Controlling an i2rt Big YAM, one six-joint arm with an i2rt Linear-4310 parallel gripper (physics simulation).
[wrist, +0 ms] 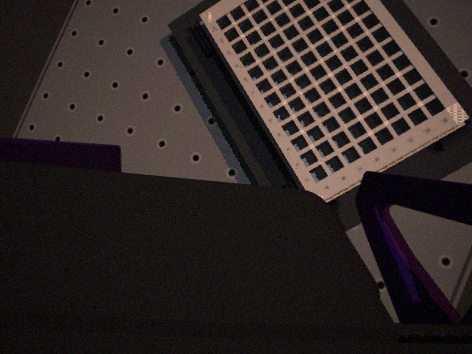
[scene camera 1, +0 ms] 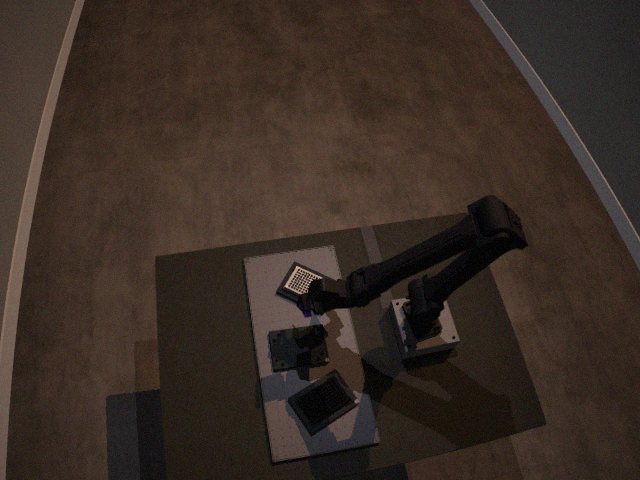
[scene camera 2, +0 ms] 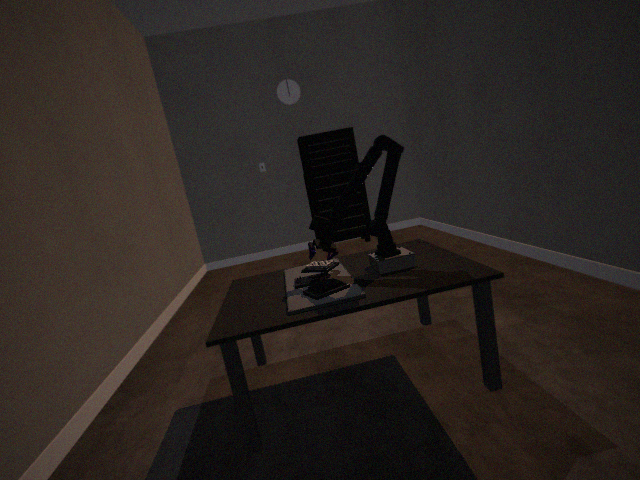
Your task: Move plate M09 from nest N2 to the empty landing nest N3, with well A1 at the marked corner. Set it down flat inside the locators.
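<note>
A white gridded plate (scene camera 1: 298,280) (scene camera 2: 320,265) (wrist: 325,85) lies in a dark nest (wrist: 422,42) at the upper end of the pegboard. A hatched patch (wrist: 456,114) marks one plate corner. My gripper (scene camera 1: 310,305) (scene camera 2: 321,253) (wrist: 245,175) is open and empty, above and beside this plate's near end; its body hides part of the nest in the wrist view. The middle nest (scene camera 1: 281,351) holds no plate and lies in the arm's shadow, with a pale corner mark (scene camera 1: 326,360). A black plate (scene camera 1: 323,400) (scene camera 2: 326,287) lies in the lower nest. Plate and nest labels are not readable.
The pale pegboard (scene camera 1: 263,310) (scene camera 2: 294,304) (wrist: 122,110) lies on the dark table (scene camera 1: 206,330) (scene camera 2: 258,304). The arm's base box (scene camera 1: 429,351) (scene camera 2: 395,262) stands to its right. A dark slatted panel (scene camera 2: 330,180) stands behind the table.
</note>
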